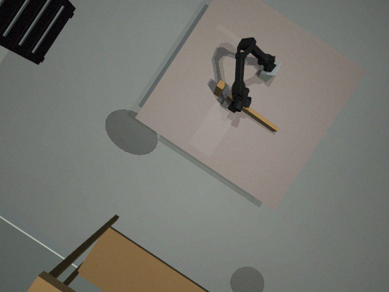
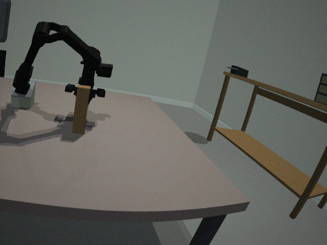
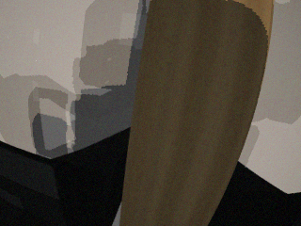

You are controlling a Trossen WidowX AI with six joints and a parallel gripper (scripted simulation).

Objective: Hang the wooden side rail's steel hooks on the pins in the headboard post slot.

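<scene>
Right now the wooden headboard post is 1 cm ahead of my gripper tip, 15 cm to the right of it and 4 cm above it.
</scene>
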